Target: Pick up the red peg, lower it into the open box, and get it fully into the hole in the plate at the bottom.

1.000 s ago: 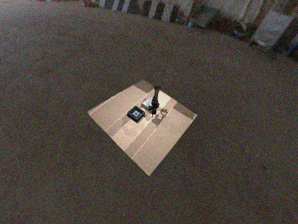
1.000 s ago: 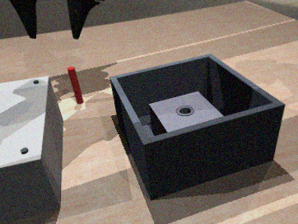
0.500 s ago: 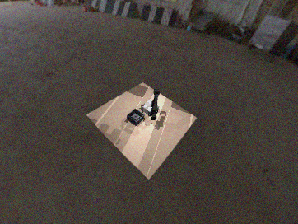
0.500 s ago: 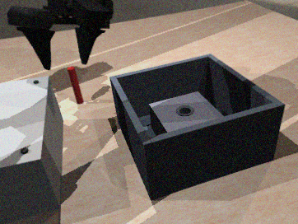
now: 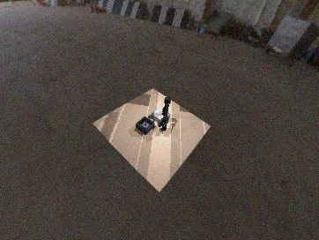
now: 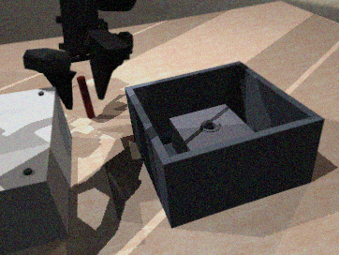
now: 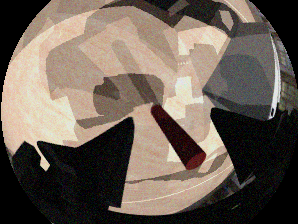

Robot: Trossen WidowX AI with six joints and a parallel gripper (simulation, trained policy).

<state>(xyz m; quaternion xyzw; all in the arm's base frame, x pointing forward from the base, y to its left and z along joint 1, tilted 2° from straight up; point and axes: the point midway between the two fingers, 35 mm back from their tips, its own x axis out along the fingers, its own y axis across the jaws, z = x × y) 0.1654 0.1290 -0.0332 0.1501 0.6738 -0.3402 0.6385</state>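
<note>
My gripper tip is now 10 mm to the right of the red peg and 10 mm below it. From my gripper tip the other things lie so: dark box 180 mm ahead, 170 mm to the right, 10 mm below; grey plate 180 mm ahead, 170 mm to the right, 10 mm above.
</note>
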